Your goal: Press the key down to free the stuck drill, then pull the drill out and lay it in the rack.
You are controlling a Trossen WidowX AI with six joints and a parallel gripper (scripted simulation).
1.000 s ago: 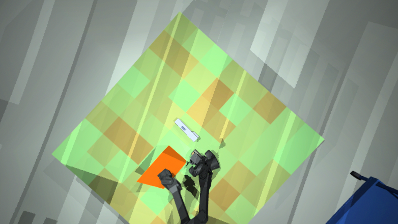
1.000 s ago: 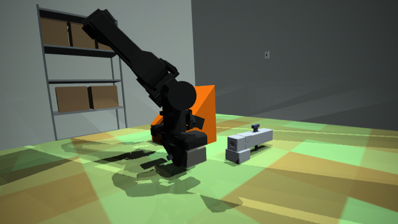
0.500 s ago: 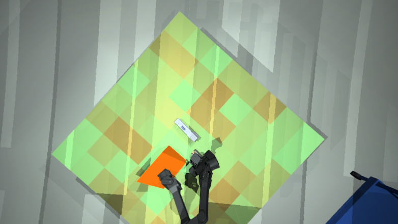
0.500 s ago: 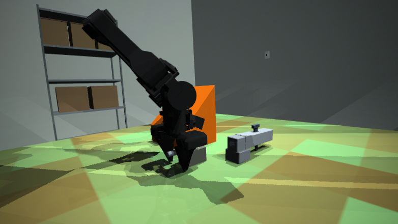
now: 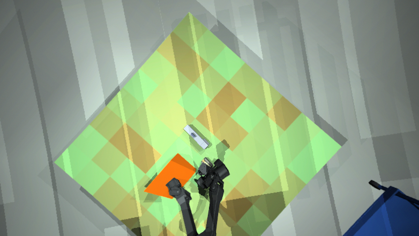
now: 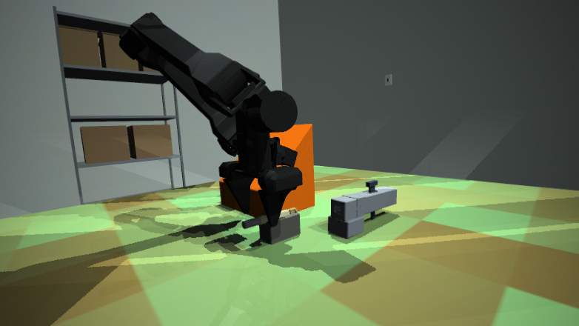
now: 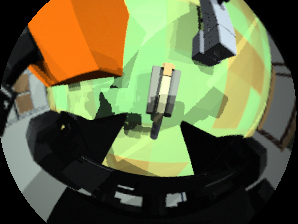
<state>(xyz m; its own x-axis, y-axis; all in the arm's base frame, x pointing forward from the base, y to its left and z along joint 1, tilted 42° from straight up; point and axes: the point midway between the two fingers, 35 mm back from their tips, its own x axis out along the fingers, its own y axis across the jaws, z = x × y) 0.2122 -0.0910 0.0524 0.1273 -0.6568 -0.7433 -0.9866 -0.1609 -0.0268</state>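
Right now my gripper tip is 30 mm to the right of the drill. The rest, counted from my gripper tip: dark rack: 40 mm to the left, 20 mm below; then dark key: 60 mm ahead, 240 mm to the left, 10 mm above.
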